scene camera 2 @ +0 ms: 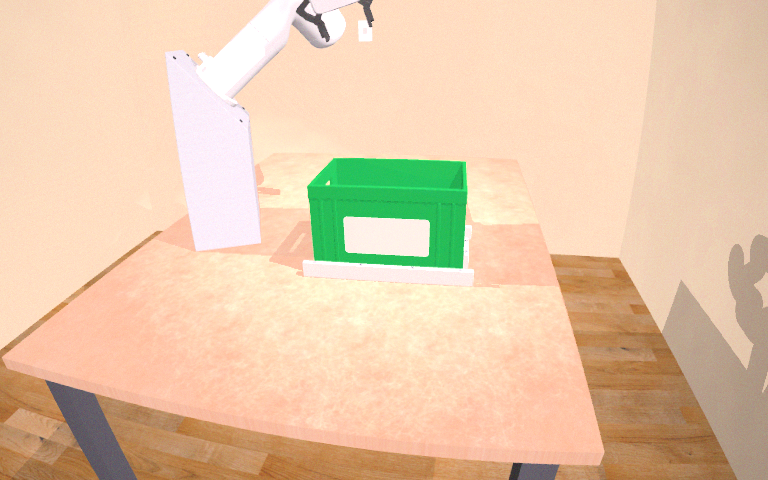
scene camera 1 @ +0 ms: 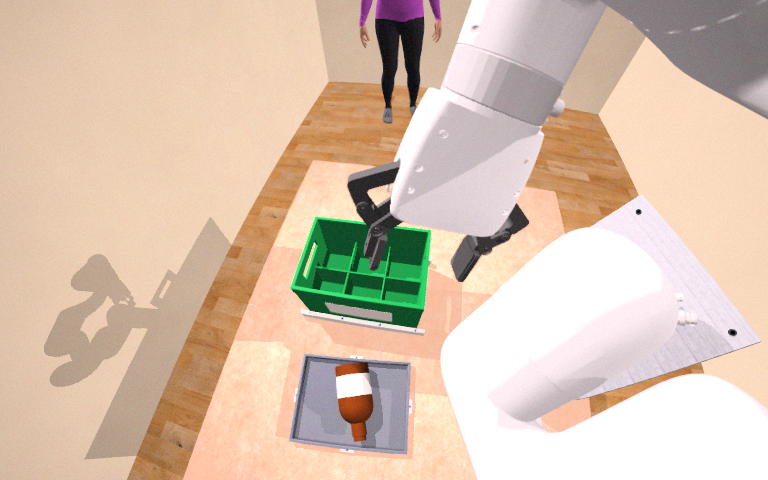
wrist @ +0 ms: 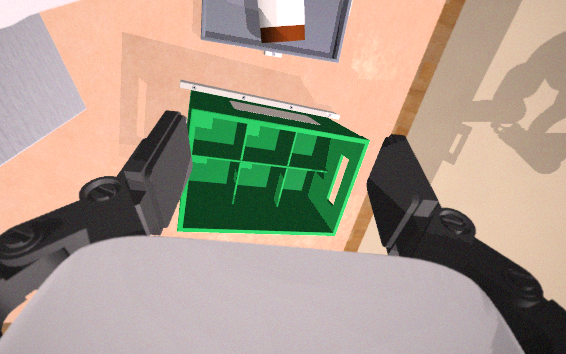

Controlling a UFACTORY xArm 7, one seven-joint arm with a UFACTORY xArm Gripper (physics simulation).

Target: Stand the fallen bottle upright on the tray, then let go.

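Frame: origin at the arm's base, x ahead, y left, z up, level; millimetres.
Where they show: gripper, fingertip midpoint: (scene camera 2: pixel 349 32) (scene camera 1: pixel 415 266) (wrist: pixel 283 150); arm's base, link origin: (scene camera 2: pixel 214 87).
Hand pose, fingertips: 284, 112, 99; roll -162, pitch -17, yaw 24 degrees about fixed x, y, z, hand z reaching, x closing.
Each offset is from my fingertips to the top centre of the thing, as dx, dy, dz.
A brown bottle {+34, +161, -354} (scene camera 1: pixel 355 404) (wrist: pixel 282 34) with a white label lies on its side on the grey tray (scene camera 1: pixel 300 399) (wrist: pixel 230 37). In scene camera 1 its neck points to the bottom of the view and its base to the green crate. In the wrist view the base end and part of the label show at the top edge; the neck is out of view. The bottle and tray do not show in scene camera 2. My gripper (scene camera 1: pixel 417 272) (scene camera 2: pixel 348 32) (wrist: pixel 283 150) is open and empty, high above the crate, well away from the bottle.
The green crate {+137, -100, -257} (scene camera 1: pixel 362 301) (scene camera 2: pixel 387 194) (wrist: pixel 278 233) with empty compartments stands beside the tray, with white strips (scene camera 1: pixel 362 322) (scene camera 2: pixel 387 272) (wrist: pixel 260 99) at its foot. Small white stops edge the tray. The arm's pedestal (scene camera 2: pixel 218 175) stands at the table's side. A person (scene camera 1: pixel 399 50) stands beyond the table.
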